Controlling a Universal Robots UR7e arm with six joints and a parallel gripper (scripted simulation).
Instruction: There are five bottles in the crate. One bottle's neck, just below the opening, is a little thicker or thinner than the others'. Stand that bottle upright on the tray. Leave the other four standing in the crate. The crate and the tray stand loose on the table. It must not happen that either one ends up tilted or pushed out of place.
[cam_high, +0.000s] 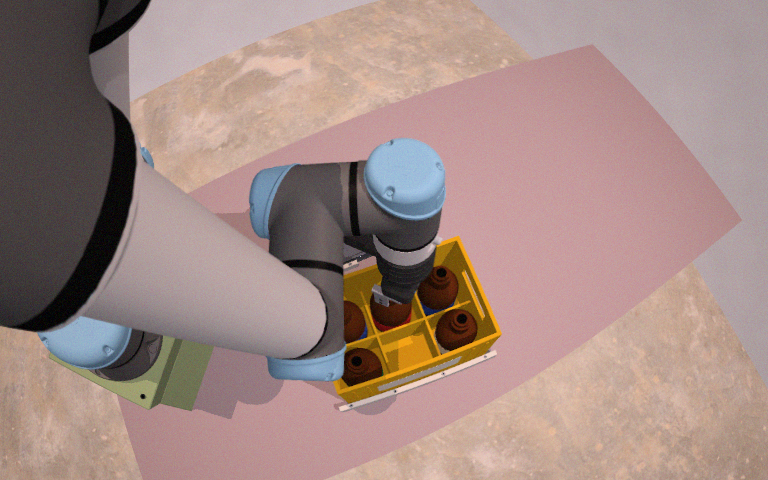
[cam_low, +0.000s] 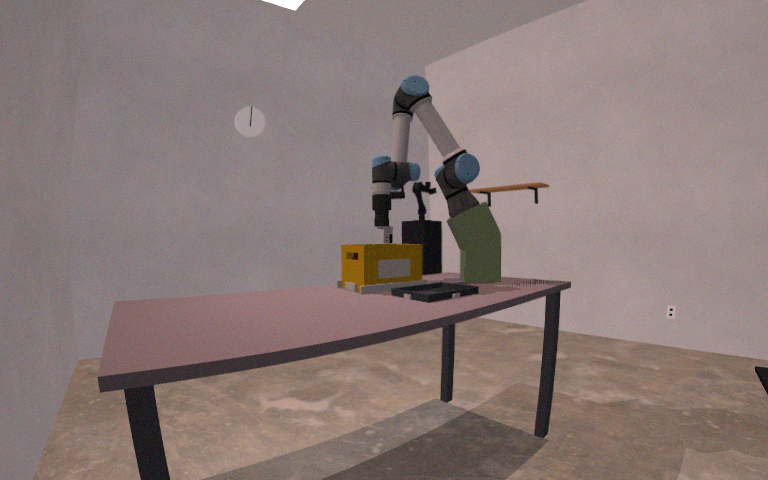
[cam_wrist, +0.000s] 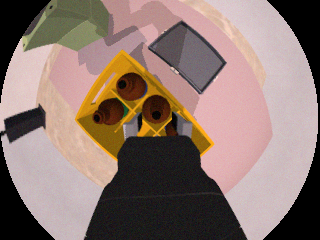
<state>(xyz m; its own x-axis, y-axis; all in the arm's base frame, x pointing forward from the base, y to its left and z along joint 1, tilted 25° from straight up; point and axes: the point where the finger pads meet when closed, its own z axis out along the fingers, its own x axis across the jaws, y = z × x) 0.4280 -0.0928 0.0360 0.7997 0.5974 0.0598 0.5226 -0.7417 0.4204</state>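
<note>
My gripper is now 120 mm above the crate, 50 mm to the left of it and 10 mm past it. Round my hand: glass bottle 110 mm below, 100 mm to the right, 70 mm ahead; dark tray 230 mm to the left, 190 mm below.
</note>
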